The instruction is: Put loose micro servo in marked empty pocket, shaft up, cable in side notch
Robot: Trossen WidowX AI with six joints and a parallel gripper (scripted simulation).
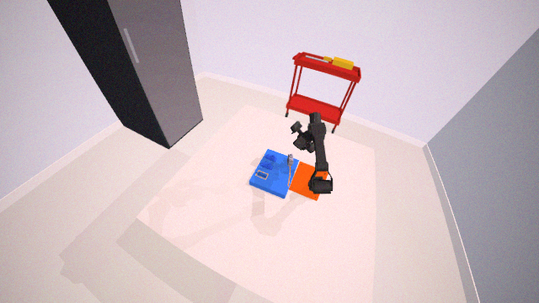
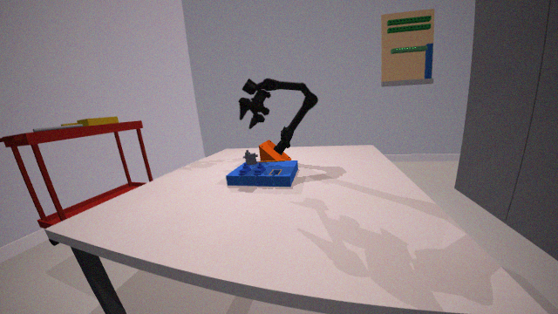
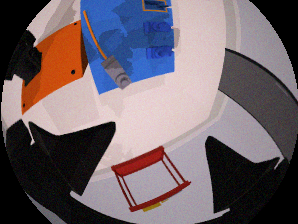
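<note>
My gripper tip is now 240 mm above the blue robot deck, 100 mm to the right of it and 30 mm short of it.
</note>
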